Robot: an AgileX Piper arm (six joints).
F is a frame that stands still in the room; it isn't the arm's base.
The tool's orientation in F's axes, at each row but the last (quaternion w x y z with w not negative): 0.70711, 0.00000, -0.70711, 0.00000; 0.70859, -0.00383, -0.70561, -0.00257; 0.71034, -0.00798, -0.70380, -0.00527; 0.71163, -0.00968, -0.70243, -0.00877; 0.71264, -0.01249, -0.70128, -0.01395; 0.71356, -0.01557, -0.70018, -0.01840; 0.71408, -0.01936, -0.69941, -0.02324; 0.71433, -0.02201, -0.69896, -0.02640
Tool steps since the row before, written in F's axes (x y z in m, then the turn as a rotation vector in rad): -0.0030, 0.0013, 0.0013, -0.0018, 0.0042, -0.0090; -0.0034, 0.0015, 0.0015, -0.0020, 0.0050, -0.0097; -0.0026, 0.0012, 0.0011, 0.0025, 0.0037, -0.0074; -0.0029, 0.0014, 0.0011, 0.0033, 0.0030, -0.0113; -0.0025, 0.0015, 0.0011, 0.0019, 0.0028, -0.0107; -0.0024, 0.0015, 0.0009, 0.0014, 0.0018, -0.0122; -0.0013, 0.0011, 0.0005, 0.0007, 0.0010, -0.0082; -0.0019, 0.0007, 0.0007, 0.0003, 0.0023, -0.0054
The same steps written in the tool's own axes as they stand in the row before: 0.0013, 0.0013, 0.0030, -0.0090, 0.0042, 0.0018; 0.0015, 0.0015, 0.0034, -0.0097, 0.0050, 0.0020; 0.0011, 0.0011, 0.0026, -0.0074, 0.0038, -0.0025; 0.0011, 0.0013, 0.0029, -0.0113, 0.0031, -0.0034; 0.0011, 0.0014, 0.0026, -0.0107, 0.0029, -0.0020; 0.0008, 0.0014, 0.0025, -0.0122, 0.0018, -0.0015; 0.0005, 0.0010, 0.0014, -0.0082, 0.0010, -0.0008; 0.0007, 0.0006, 0.0020, -0.0054, 0.0023, -0.0003
